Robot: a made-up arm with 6 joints.
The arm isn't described. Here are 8 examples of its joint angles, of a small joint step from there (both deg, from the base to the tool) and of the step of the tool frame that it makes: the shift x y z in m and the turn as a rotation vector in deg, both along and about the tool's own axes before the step.
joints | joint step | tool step
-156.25 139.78 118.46 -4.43 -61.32 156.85 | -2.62 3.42 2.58 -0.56 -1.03 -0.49 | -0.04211 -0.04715 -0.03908 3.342 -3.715 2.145
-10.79 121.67 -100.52 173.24 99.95 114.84 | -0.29 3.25 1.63 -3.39 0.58 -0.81 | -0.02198 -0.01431 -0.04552 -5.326 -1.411 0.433
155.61 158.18 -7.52 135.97 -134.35 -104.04 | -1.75 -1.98 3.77 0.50 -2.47 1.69 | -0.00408 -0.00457 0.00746 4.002 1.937 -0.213
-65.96 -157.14 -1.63 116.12 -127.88 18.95 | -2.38 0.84 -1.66 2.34 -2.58 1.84 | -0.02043 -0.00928 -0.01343 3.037 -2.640 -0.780
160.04 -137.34 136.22 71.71 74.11 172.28 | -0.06 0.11 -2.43 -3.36 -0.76 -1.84 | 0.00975 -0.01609 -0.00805 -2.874 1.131 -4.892
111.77 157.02 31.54 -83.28 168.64 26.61 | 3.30 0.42 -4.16 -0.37 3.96 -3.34 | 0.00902 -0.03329 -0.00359 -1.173 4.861 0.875
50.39 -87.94 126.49 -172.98 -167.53 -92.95 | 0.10 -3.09 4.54 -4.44 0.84 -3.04 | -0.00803 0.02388 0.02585 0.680 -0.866 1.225
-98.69 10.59 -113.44 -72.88 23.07 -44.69 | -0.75 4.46 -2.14 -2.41 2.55 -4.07 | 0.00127 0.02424 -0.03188 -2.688 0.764 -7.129
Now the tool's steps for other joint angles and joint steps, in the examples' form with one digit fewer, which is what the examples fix.
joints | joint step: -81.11 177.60 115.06 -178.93 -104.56 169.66 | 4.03 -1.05 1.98 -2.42 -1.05 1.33
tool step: 0.0163 -0.0373 0.0140 -0.49 1.93 5.12
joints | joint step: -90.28 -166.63 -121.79 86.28 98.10 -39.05 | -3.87 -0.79 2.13 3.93 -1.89 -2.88
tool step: -0.0076 -0.0216 -0.0358 1.38 -6.10 -1.78
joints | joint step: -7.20 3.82 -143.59 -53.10 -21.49 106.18 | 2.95 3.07 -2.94 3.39 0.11 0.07
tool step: -0.0301 0.0035 -0.0139 1.22 -1.84 0.73
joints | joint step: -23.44 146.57 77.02 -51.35 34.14 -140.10 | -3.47 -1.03 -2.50 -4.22 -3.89 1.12
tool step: 0.0590 -0.0041 -0.0306 3.49 7.34 0.51
